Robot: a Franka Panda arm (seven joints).
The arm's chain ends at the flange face. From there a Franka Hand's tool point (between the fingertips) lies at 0.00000 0.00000 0.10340 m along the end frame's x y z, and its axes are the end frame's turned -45 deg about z.
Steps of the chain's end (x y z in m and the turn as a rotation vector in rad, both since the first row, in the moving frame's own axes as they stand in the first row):
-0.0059, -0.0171, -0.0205, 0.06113, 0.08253, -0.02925
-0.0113, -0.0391, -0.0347, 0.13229, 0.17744, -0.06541
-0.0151, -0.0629, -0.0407, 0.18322, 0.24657, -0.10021
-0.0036, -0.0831, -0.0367, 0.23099, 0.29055, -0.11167
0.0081, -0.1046, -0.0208, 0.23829, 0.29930, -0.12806
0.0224, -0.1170, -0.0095, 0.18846, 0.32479, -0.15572
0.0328, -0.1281, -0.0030, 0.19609, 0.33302, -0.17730
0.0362, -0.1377, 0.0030, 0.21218, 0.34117, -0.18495
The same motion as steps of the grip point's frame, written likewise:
0.0184, -0.0149, -0.0210, -0.01513, 0.10158, -0.02925
0.0422, -0.0331, -0.0372, -0.03193, 0.21901, -0.06541
0.0649, -0.0522, -0.0455, -0.04480, 0.30391, -0.10021
0.0936, -0.0592, -0.0437, -0.04212, 0.36878, -0.11167
0.1182, -0.0664, -0.0283, -0.04314, 0.38013, -0.12806
0.1358, -0.0601, -0.0167, -0.09640, 0.36292, -0.15572
0.1522, -0.0611, -0.0106, -0.09682, 0.37414, -0.17730
0.1630, -0.0663, -0.0052, -0.09121, 0.39128, -0.18495

